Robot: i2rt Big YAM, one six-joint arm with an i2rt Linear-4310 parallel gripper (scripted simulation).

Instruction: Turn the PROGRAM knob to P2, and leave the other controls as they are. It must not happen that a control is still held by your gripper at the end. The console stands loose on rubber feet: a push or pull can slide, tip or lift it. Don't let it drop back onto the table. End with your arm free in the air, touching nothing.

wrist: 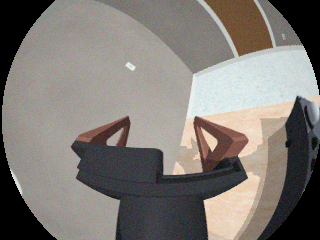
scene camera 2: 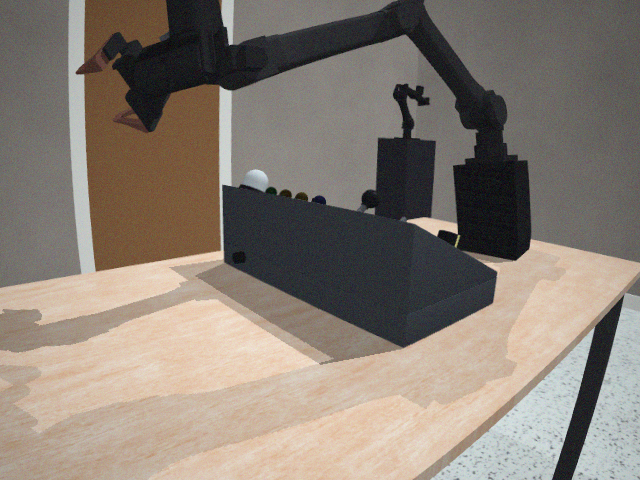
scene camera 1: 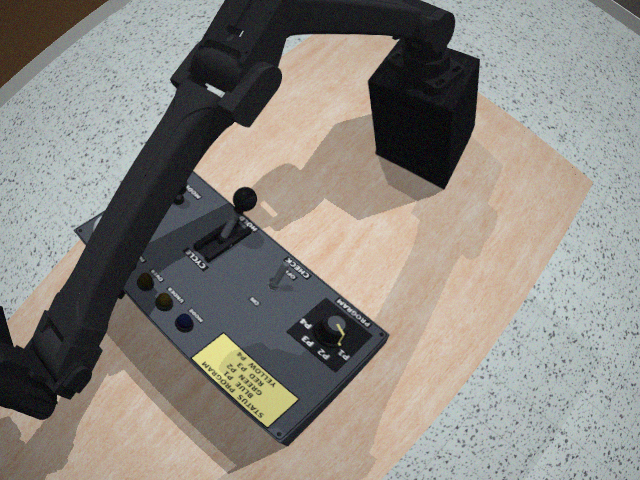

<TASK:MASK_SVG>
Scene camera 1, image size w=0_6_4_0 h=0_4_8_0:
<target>dark grey console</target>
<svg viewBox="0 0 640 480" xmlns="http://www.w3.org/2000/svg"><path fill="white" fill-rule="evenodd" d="M105 210L74 229L74 232L85 246ZM193 171L162 219L155 234L153 234L118 298L122 299L126 293L155 327L218 390L276 441L289 446L325 410L323 408L327 407L359 374L364 366L372 359L370 357L374 354L376 355L385 345L390 334L243 214L243 212L253 209L257 203L257 195L253 189L249 187L239 188L233 195L232 204Z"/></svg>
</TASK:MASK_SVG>
